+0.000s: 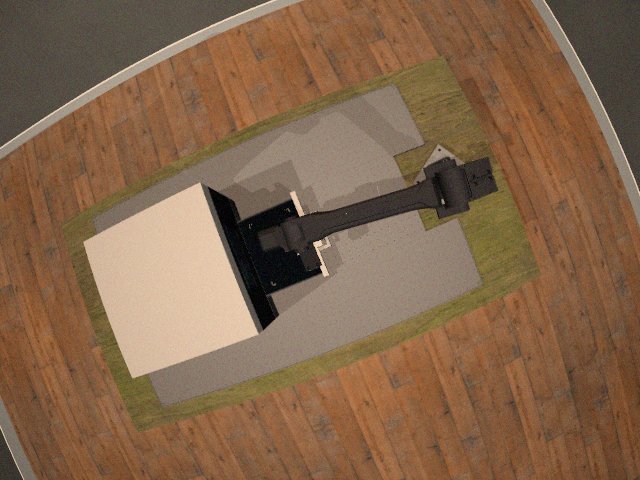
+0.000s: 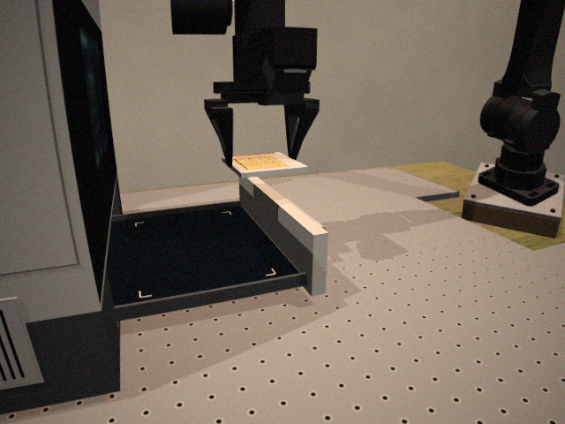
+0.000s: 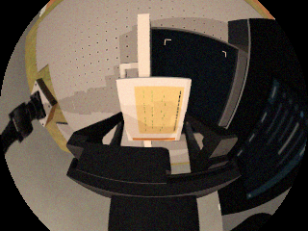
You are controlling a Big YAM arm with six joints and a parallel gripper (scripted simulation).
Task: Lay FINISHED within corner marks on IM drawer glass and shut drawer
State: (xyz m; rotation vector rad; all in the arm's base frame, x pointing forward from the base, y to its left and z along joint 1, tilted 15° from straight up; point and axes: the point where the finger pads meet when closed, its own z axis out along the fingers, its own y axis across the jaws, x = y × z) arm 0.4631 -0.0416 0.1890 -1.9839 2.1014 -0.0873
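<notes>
The imager drawer lies 10 cm ahead of my hand and 9 cm below it. Also, from my hand: cassette (1 cm to the right, 1 cm below).
</notes>
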